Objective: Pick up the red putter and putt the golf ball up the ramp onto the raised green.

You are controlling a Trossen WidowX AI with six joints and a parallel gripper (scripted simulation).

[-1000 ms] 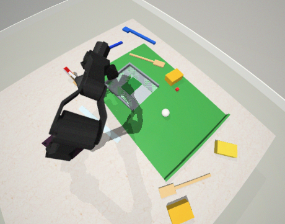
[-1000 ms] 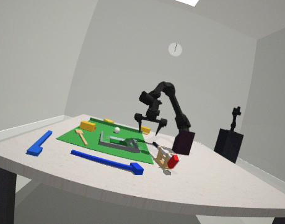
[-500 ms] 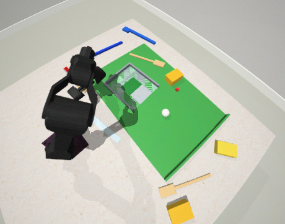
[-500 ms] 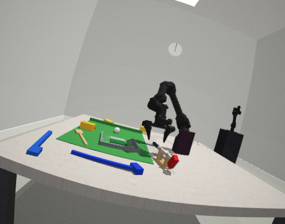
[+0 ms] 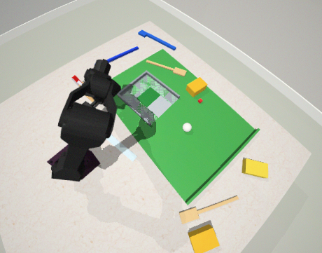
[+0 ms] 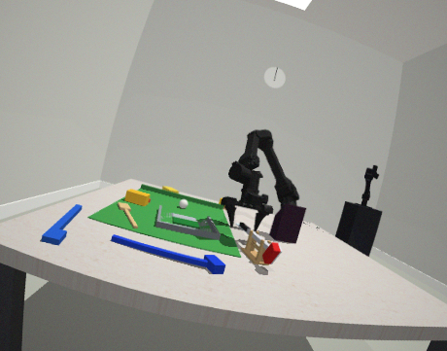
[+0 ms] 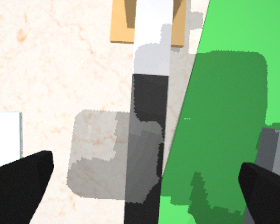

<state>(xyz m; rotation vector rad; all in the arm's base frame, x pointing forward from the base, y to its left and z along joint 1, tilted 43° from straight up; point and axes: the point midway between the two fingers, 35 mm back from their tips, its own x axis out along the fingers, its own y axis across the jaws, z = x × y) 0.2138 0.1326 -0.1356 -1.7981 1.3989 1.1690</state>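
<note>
Right now my gripper tip is 4 cm past the wooden rack, 12 cm to the right of it and 2 cm above it. From my gripper tip the other things lie so: white golf ball (26 cm ahead, 32 cm to the right, 3 cm below); green mat (27 cm ahead, 19 cm to the right, 5 cm below); pale blue strip (6 cm behind, 15 cm to the right, 5 cm below).
</note>
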